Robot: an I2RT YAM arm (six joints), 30 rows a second.
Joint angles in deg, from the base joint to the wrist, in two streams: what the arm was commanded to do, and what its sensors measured. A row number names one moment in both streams.
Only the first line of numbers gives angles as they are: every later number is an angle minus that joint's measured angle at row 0.
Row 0, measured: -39.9, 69.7, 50.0, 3.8, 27.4, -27.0
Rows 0 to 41, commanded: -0.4, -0.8, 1.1, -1.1, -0.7, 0.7; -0.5, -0.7, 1.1, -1.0, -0.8, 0.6; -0.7, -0.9, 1.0, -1.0, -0.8, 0.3; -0.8, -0.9, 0.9, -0.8, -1.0, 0.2; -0.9, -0.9, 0.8, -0.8, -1.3, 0.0; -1.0, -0.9, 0.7, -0.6, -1.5, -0.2; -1.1, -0.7, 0.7, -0.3, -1.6, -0.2; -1.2, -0.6, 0.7, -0.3, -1.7, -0.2; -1.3, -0.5, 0.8, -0.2, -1.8, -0.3; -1.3, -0.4, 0.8, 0.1, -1.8, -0.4; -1.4, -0.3, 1.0, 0.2, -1.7, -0.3; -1.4, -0.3, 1.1, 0.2, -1.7, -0.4; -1.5, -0.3, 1.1, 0.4, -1.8, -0.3; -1.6, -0.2, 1.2, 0.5, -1.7, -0.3; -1.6, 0.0, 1.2, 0.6, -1.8, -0.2; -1.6, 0.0, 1.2, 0.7, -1.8, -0.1; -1.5, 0.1, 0.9, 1.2, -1.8, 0.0; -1.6, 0.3, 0.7, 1.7, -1.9, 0.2; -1.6, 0.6, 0.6, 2.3, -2.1, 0.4; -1.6, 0.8, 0.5, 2.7, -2.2, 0.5; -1.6, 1.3, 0.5, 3.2, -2.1, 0.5; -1.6, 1.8, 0.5, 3.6, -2.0, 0.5; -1.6, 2.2, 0.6, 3.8, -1.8, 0.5; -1.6, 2.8, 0.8, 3.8, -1.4, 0.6; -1.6, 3.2, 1.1, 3.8, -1.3, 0.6; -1.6, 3.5, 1.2, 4.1, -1.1, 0.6; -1.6, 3.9, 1.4, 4.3, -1.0, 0.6; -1.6, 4.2, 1.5, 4.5, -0.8, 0.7; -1.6, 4.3, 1.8, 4.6, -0.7, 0.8; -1.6, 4.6, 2.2, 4.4, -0.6, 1.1; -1.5, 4.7, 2.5, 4.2, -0.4, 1.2; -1.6, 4.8, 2.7, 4.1, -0.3, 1.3; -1.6, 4.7, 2.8, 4.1, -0.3, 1.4; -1.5, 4.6, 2.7, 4.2, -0.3, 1.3; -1.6, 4.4, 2.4, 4.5, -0.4, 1.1; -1.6, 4.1, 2.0, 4.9, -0.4, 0.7; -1.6, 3.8, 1.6, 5.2, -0.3, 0.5; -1.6, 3.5, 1.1, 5.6, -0.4, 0.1; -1.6, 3.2, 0.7, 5.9, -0.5, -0.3; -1.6, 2.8, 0.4, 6.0, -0.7, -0.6; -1.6, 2.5, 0.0, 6.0, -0.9, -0.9; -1.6, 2.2, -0.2, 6.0, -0.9, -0.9
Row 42, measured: -1.4, 4.0, 0.6, 4.4, -1.3, -0.4
